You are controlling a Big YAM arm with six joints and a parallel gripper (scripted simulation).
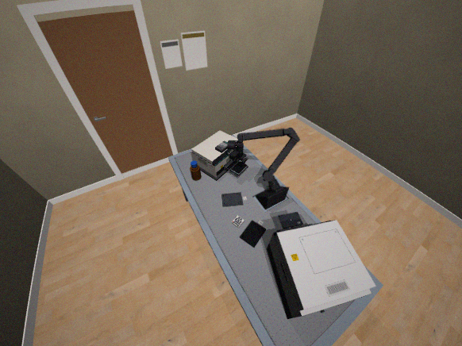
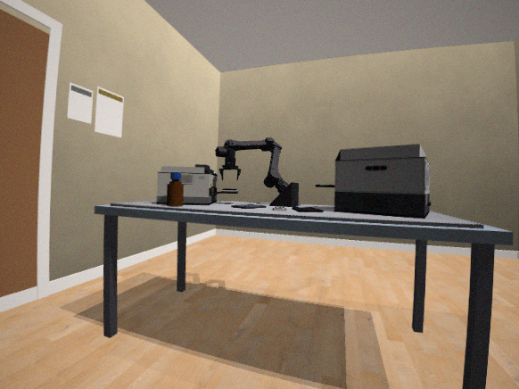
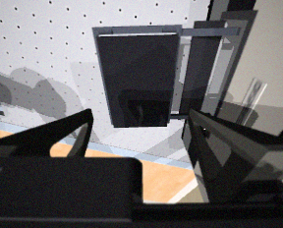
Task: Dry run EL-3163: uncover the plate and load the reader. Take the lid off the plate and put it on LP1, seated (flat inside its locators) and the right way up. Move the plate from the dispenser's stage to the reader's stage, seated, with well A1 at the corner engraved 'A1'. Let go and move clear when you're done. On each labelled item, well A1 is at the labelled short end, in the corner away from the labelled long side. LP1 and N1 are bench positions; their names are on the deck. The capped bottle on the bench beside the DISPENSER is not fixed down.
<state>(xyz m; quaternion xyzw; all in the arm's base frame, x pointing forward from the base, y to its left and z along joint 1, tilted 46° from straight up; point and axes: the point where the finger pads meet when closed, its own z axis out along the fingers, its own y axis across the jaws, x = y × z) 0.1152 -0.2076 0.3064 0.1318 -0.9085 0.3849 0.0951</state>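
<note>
Right now my hand is 70 mm above the dark see-through lid. Round my hand: brown capped bottle (350 mm ahead, 170 mm to the right, 50 mm below); then well plate (70 mm below); then grey-blue LP1 pad (210 mm to the left, 200 mm ahead, 150 mm below).
</note>
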